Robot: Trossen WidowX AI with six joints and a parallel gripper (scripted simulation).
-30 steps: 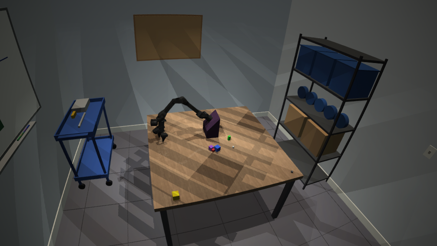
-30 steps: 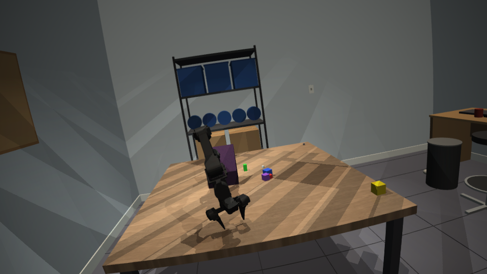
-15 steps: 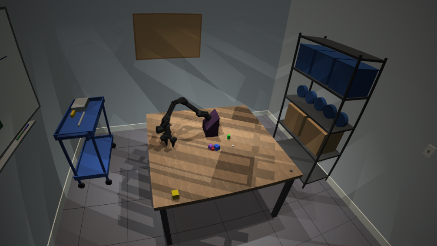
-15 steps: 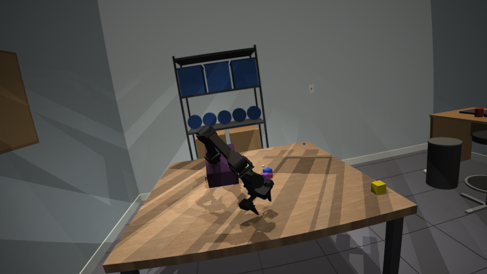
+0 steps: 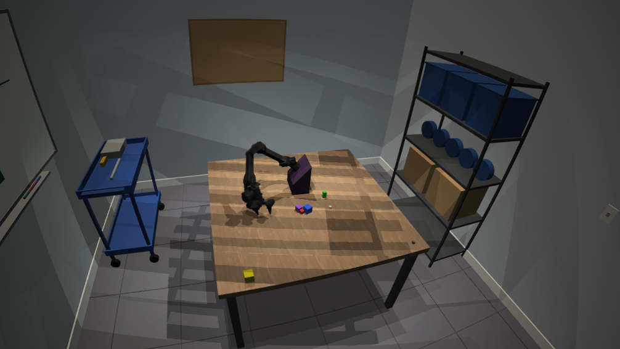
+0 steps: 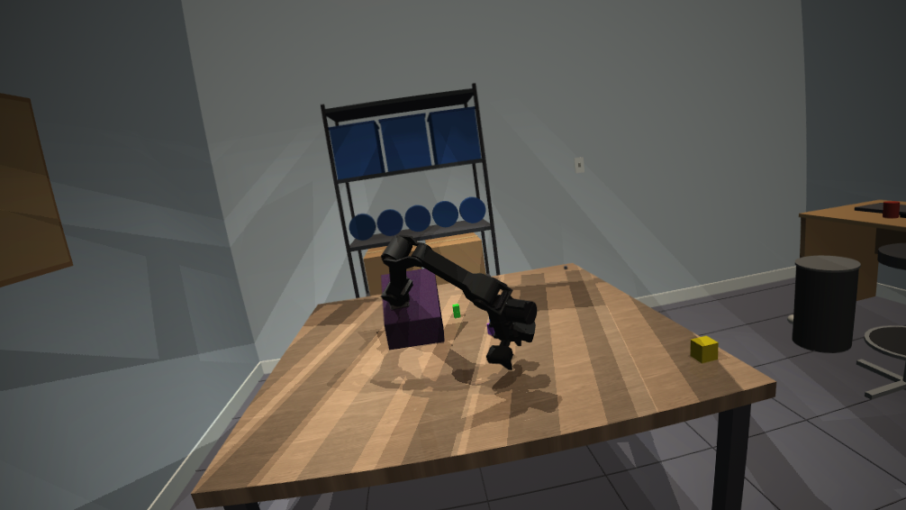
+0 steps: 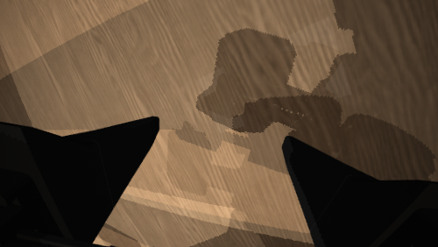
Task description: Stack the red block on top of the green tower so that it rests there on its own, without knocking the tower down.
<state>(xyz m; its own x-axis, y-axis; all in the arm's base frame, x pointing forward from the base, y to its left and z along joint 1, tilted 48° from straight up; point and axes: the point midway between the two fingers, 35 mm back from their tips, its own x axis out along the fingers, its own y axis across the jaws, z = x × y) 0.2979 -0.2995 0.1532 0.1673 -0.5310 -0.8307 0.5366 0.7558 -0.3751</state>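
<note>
Right now the red block is 25 cm to the left of my gripper tip, 2 cm ahead of it and 1 cm below it. Round my gripper tip: purple block: 24 cm to the left, 1 cm behind; then blue block: 29 cm to the left, 1 cm ahead; then tiny white ball: 46 cm to the left, 1 cm below, 1 cm ahead.
</note>
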